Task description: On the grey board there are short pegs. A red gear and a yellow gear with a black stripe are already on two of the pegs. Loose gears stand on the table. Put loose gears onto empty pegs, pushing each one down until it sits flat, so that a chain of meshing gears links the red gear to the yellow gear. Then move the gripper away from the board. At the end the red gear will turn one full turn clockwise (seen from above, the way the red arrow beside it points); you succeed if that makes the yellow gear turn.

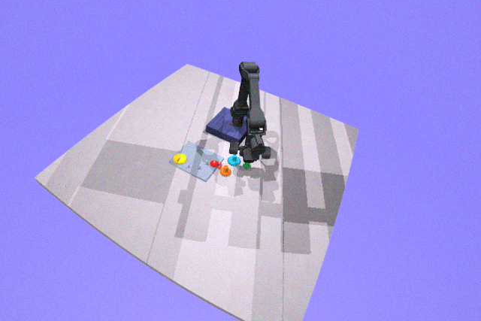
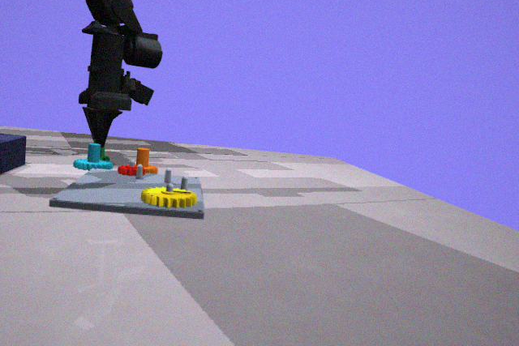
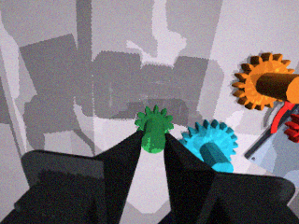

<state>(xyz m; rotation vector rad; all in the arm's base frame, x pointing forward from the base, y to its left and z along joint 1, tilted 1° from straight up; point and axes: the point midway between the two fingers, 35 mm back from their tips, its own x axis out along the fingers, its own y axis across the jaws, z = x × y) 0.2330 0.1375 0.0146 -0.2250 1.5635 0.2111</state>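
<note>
The red gear is 6 cm ahead of my gripper tip, 14 cm to the right of it and 1 cm below it. Round my gripper tip: green gear (1 cm below); then teal gear (7 cm to the right, 1 cm below); then orange gear (8 cm ahead, 8 cm to the right, 1 cm below).
</note>
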